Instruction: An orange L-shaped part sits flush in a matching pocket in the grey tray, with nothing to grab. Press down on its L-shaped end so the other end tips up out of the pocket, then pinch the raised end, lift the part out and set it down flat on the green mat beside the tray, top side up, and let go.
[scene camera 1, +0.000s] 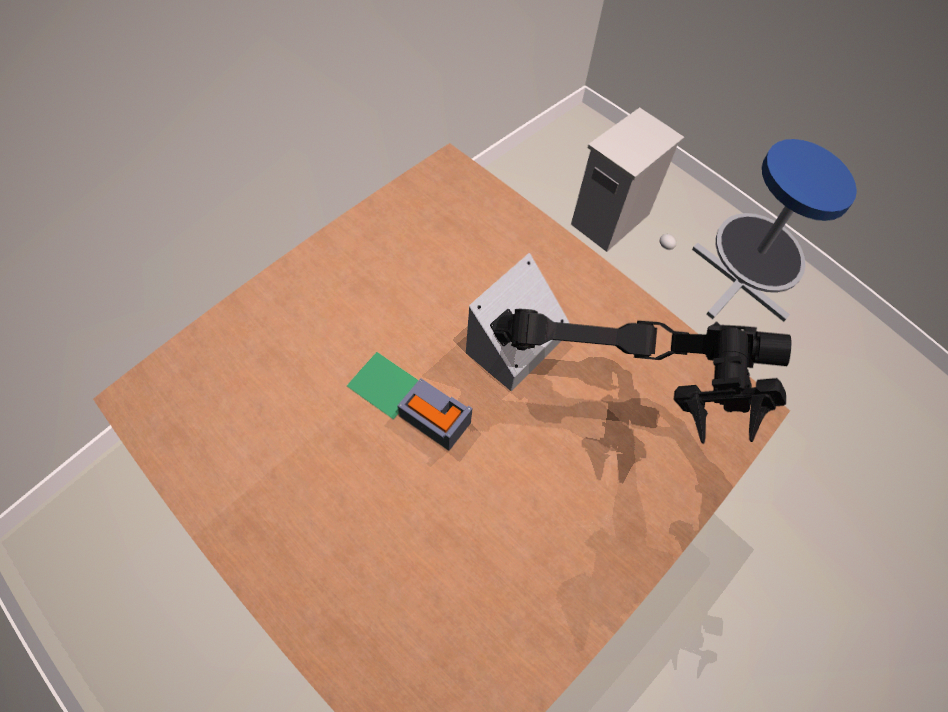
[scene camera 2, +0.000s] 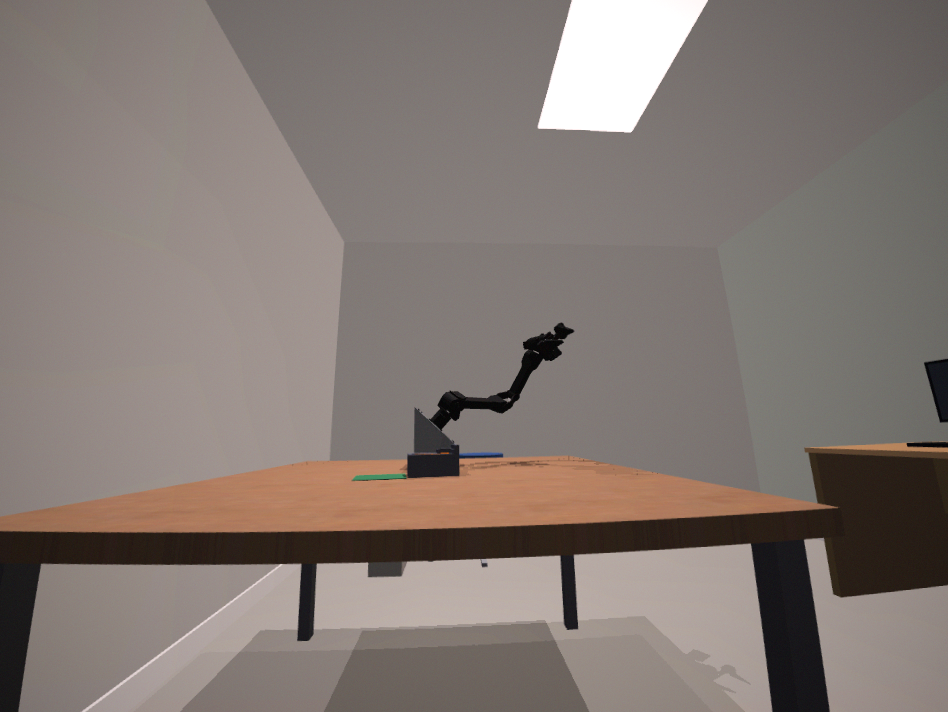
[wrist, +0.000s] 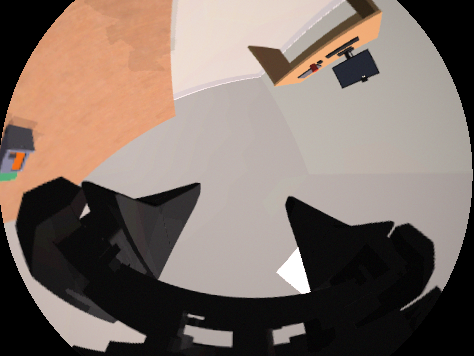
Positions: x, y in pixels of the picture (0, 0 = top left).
Labels:
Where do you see my gripper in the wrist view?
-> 244, 194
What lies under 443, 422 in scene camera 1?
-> An orange L-shaped part.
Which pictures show my gripper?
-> Scene camera 1, scene camera 2 and the wrist view: all of them.

